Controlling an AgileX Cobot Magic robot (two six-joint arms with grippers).
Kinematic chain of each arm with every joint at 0, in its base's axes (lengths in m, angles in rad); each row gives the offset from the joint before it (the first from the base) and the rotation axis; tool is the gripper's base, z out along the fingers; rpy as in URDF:
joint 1: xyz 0 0 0.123 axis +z
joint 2: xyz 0 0 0 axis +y
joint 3: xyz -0.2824 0 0.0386 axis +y
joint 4: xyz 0.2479 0 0.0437 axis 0.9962 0 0.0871
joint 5: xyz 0 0 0 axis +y
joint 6: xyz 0.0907 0 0.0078 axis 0.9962 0 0.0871
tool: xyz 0 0 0 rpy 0 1.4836 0
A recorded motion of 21 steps. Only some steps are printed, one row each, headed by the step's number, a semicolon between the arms.
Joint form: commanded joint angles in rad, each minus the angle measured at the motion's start. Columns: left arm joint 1, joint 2, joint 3, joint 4, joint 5, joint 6; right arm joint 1, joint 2, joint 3, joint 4, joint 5, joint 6.
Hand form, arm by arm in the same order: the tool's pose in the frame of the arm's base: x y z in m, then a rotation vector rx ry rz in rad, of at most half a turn. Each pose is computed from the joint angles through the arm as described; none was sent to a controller.
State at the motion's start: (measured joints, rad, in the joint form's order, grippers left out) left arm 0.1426 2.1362 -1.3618 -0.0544 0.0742 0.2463; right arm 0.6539 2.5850 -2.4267 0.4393 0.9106 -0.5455
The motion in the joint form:
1: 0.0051 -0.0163 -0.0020 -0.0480 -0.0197 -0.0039; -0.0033 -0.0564 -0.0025 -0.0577 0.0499 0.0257
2: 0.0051 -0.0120 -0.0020 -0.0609 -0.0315 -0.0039; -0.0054 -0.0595 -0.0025 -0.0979 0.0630 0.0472
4: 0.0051 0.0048 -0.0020 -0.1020 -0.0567 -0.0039; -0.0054 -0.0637 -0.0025 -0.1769 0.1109 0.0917
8: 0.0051 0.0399 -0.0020 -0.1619 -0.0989 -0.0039; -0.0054 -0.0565 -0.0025 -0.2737 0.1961 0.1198
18: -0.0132 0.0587 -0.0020 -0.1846 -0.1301 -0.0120; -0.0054 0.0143 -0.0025 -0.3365 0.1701 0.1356
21: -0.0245 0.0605 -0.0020 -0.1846 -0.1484 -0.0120; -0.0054 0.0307 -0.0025 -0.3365 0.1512 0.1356
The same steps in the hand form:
1: 0.4539 0.0670 0.1451 -0.0058 2.2980 0.1424; 0.4251 0.3585 0.2028 -1.2618 2.1866 0.5346
2: 0.4547 0.0672 0.1439 -0.0209 2.2901 0.1374; 0.4264 0.3548 0.2029 -1.2624 2.2064 0.4928
4: 0.4564 0.0676 0.1379 -0.0689 2.2799 0.1194; 0.4263 0.3483 0.2012 -1.2765 2.2624 0.4109
8: 0.4590 0.0688 0.1246 -0.1409 2.2693 0.0977; 0.4253 0.3392 0.1920 -1.3330 2.3442 0.2906
18: 0.4618 0.0613 0.1179 -0.1582 2.2561 0.0816; 0.4330 0.3385 0.1536 -1.3491 2.3874 0.2045
21: 0.4635 0.0566 0.1184 -0.1465 2.2407 0.0813; 0.4346 0.3396 0.1452 -1.3457 2.3864 0.2041

